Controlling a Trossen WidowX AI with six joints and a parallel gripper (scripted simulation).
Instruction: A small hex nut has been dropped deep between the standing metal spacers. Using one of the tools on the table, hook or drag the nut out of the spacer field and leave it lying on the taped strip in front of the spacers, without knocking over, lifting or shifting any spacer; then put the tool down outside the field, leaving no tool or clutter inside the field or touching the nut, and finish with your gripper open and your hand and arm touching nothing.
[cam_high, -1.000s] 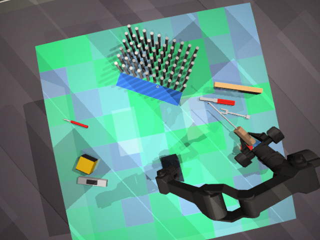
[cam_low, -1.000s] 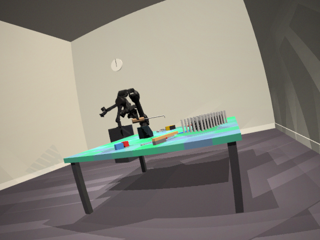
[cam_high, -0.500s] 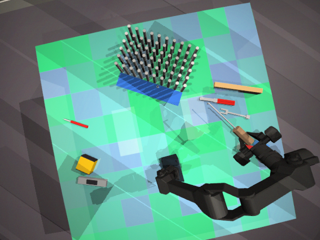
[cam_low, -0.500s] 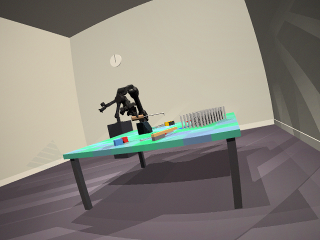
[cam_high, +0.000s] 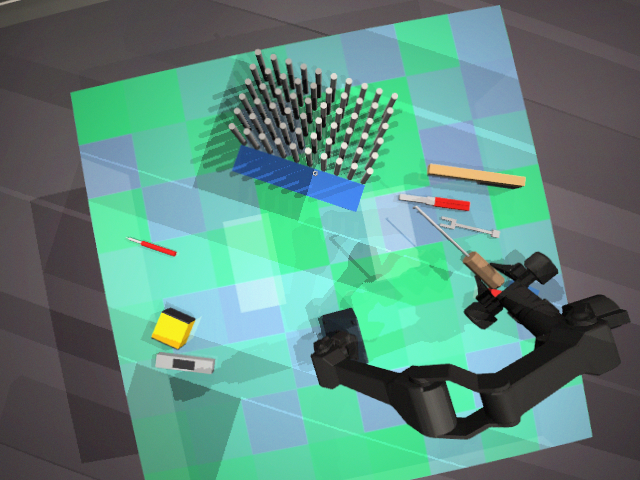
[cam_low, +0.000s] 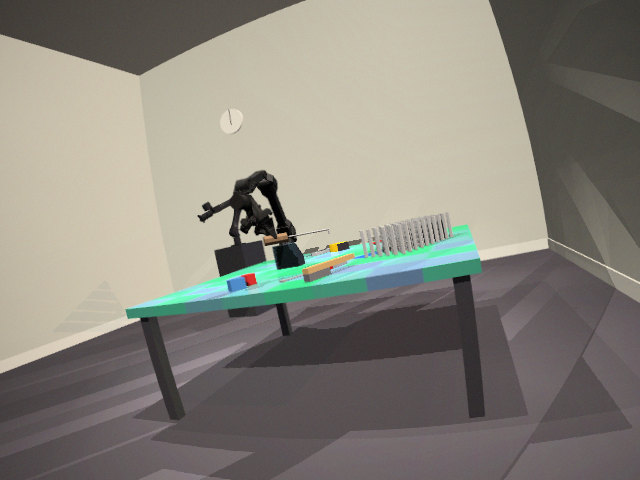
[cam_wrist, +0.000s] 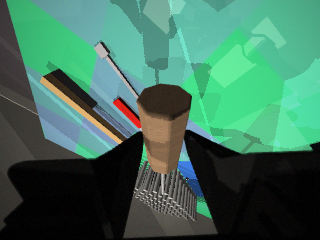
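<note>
Now: the wire hook tool 80 mm ahead of my gripper tip, 70 mm to the left of it and 10 mm below it. The rest, counted from my gripper tip: red block 90 mm behind, 100 mm to the right, 130 mm below; grey fork tool 100 mm ahead, 60 mm to the right, 140 mm below; blue cube 90 mm behind, 180 mm to the right, 130 mm below.
</note>
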